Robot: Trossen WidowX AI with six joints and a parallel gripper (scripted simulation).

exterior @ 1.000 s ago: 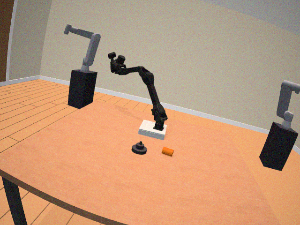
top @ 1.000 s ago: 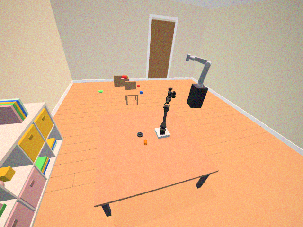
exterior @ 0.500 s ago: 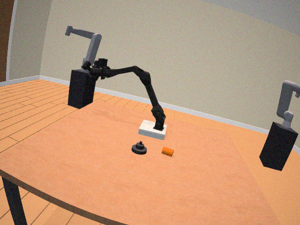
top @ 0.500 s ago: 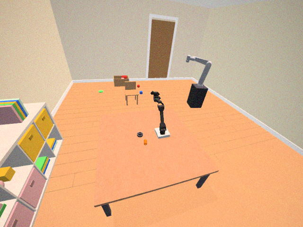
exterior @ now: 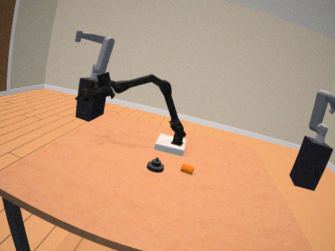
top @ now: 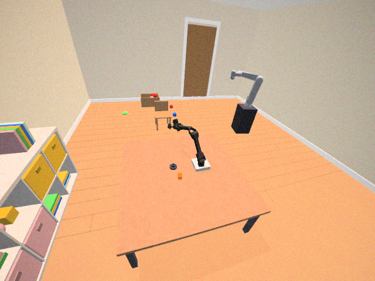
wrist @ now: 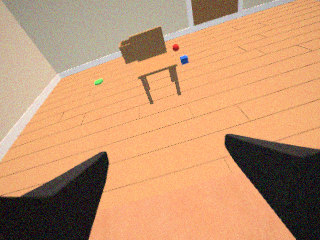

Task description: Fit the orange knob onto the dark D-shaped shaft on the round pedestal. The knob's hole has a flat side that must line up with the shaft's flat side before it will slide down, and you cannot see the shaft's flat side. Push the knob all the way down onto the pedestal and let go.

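The orange knob lies 680 mm to the left of my gripper tip, 200 mm below it and 50 mm behind it. The rest, counted from my gripper tip: pedestal 530 mm to the left, 190 mm below, 20 mm ahead.
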